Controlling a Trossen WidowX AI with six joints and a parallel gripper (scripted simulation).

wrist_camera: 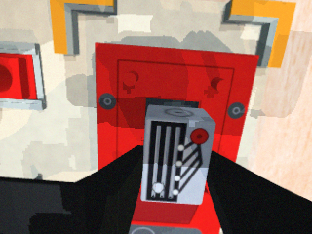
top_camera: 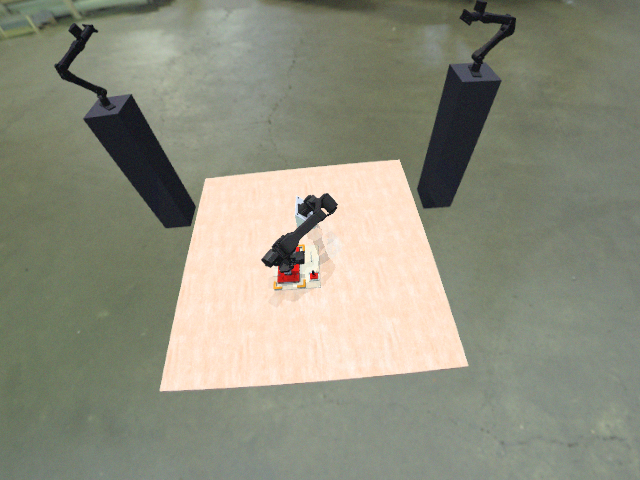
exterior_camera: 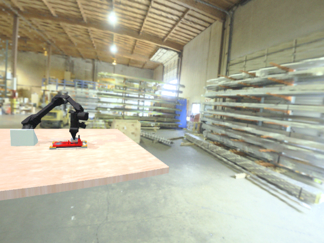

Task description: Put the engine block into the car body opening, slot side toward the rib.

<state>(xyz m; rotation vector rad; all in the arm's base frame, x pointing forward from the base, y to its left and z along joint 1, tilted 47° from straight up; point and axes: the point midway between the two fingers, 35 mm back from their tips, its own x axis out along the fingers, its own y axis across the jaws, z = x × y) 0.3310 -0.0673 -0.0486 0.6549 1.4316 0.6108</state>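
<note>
Right now my gripper tip is 1 cm above the grey engine block. The rest, counted from my gripper tip: plate (4 cm below, 3 cm to the left, 3 cm behind).
</note>
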